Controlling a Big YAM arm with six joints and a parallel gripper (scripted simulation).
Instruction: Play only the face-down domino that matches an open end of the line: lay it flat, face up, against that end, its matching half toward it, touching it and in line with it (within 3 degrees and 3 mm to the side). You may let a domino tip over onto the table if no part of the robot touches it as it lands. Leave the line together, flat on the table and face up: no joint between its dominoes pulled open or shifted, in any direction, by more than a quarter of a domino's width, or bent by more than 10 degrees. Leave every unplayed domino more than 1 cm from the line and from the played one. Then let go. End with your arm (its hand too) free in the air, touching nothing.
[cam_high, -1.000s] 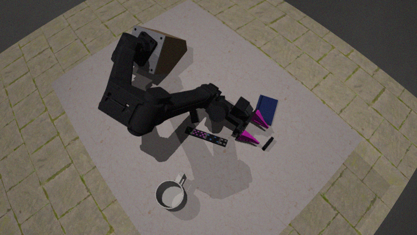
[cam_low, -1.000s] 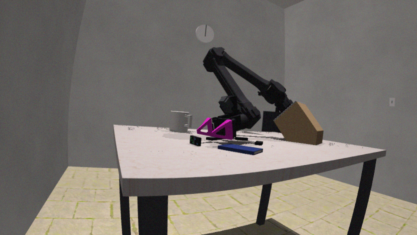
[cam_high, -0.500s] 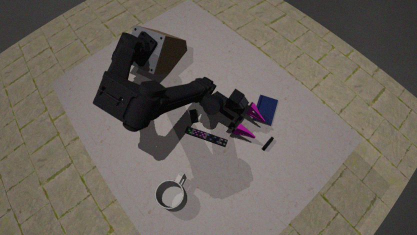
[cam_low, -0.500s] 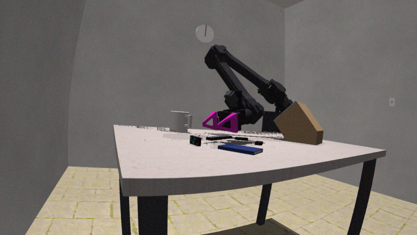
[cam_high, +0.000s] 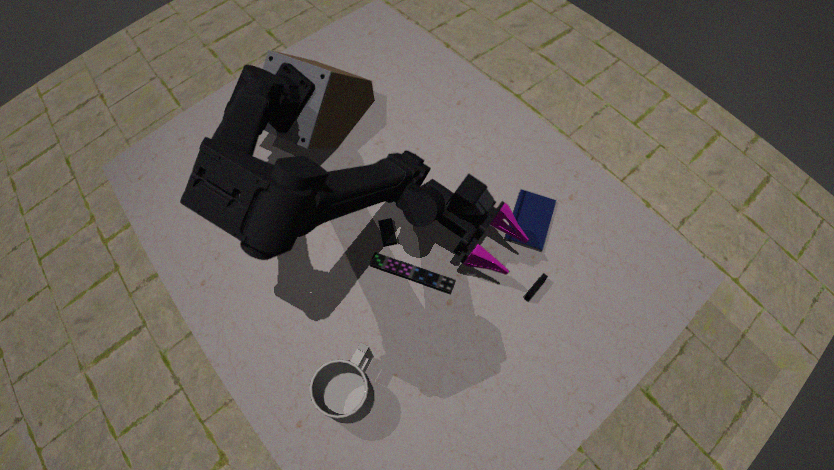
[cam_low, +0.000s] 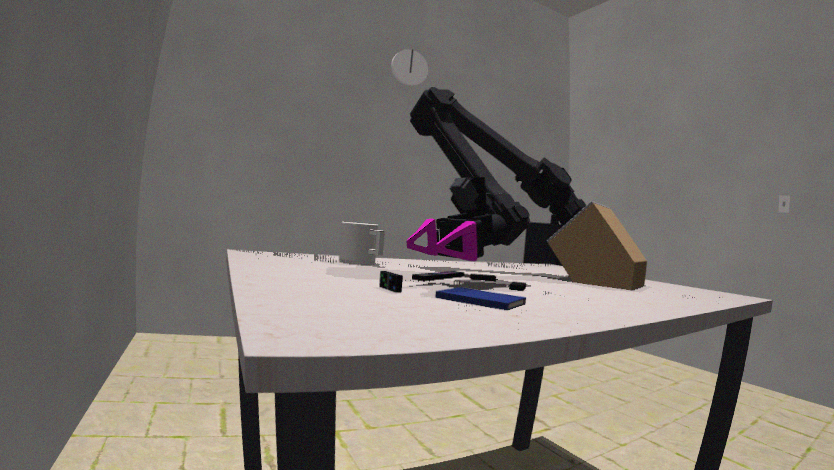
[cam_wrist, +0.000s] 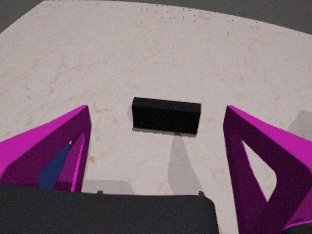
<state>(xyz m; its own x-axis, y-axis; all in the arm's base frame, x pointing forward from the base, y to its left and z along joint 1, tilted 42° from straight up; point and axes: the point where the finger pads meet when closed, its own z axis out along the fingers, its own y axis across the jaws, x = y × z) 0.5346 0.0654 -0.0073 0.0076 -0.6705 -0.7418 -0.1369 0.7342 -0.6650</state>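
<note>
Right now the domino is 60 mm below my hand and 60 mm ahead of it. Round my hand: blue book (120 mm to the left, 70 mm below, 30 mm behind); then mug (370 mm to the right, 60 mm behind, 30 mm below).
</note>
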